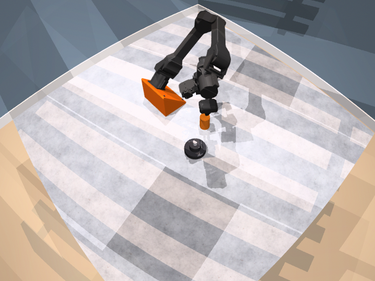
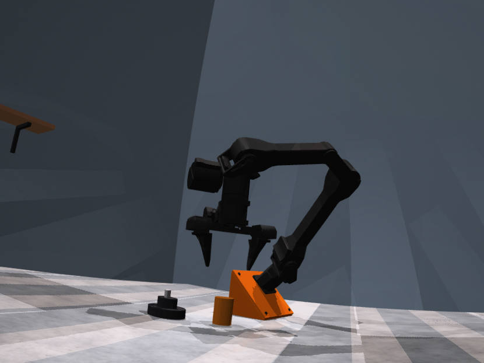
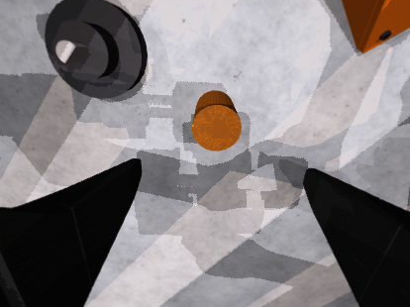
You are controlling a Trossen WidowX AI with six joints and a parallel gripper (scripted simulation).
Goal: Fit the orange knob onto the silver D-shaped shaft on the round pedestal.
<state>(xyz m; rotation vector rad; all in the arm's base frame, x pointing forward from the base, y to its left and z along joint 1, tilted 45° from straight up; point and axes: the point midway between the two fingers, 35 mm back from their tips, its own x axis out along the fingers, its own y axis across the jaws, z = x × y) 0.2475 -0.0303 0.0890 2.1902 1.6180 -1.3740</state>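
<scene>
Now: gripper tip 80 mm above the orange knob. Round my gripper tip: black round pedestal 110 mm to the right, 90 mm below, 60 mm ahead.
</scene>
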